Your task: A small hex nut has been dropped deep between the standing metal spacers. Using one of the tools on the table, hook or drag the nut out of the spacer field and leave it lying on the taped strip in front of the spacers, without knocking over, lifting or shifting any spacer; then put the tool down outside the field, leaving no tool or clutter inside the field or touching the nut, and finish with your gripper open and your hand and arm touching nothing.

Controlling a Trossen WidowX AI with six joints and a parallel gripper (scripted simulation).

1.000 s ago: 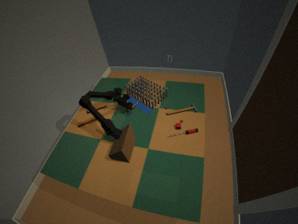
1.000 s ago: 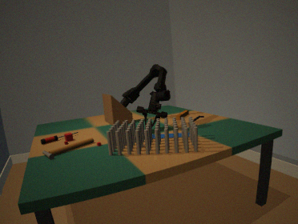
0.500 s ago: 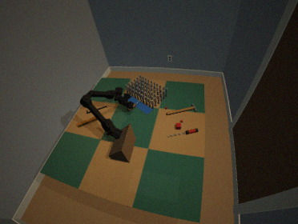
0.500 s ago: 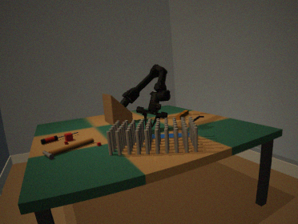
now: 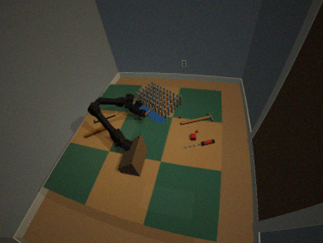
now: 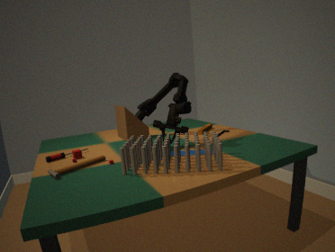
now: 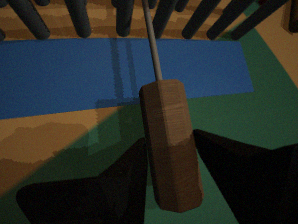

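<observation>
Right now the blue taped strip is 90 mm ahead of my gripper tip, 10 mm to the left of it and 40 mm below it. Also, from my gripper tip: red cube 100 mm behind, 470 mm to the right, 20 mm below; then orange stick 270 mm behind, 380 mm to the left, 20 mm below.
</observation>
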